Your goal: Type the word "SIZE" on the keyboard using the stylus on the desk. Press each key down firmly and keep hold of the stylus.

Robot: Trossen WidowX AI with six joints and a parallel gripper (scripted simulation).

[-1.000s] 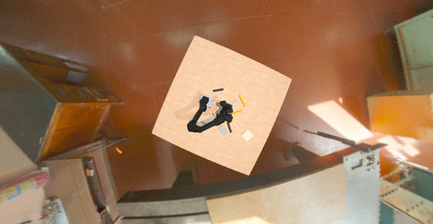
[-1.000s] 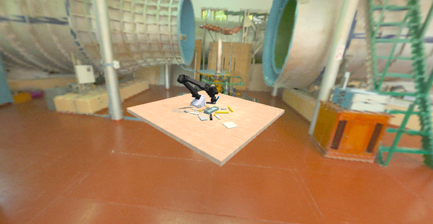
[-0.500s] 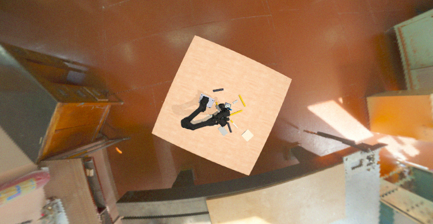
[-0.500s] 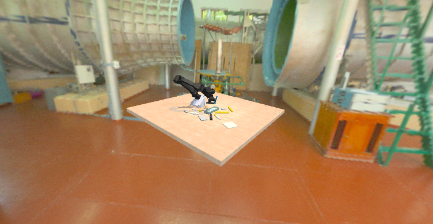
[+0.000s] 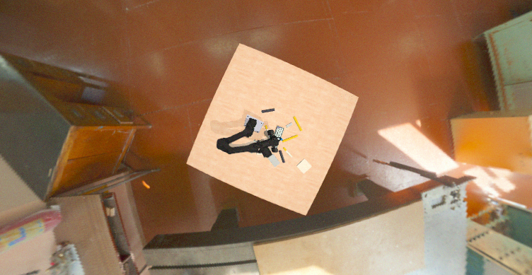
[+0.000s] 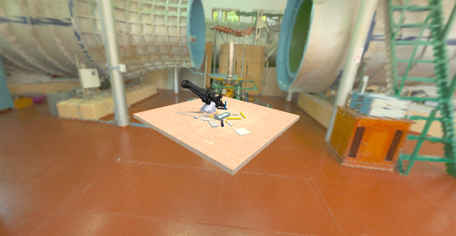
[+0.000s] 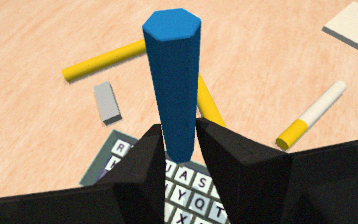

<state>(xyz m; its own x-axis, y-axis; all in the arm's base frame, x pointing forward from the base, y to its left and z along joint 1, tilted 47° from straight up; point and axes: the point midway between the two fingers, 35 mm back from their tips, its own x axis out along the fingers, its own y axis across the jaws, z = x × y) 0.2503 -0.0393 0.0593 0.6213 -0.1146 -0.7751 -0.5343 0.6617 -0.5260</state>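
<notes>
Right now the I key is 2 cm behind my gripper tip, 6 cm to the right of it and 11 cm below it. From my gripper tip the other things lie so: grey block: 5 cm ahead, 14 cm to the left, 11 cm below; blue stylus: 2 cm below; Z key: 5 cm to the right, 11 cm below.
</notes>
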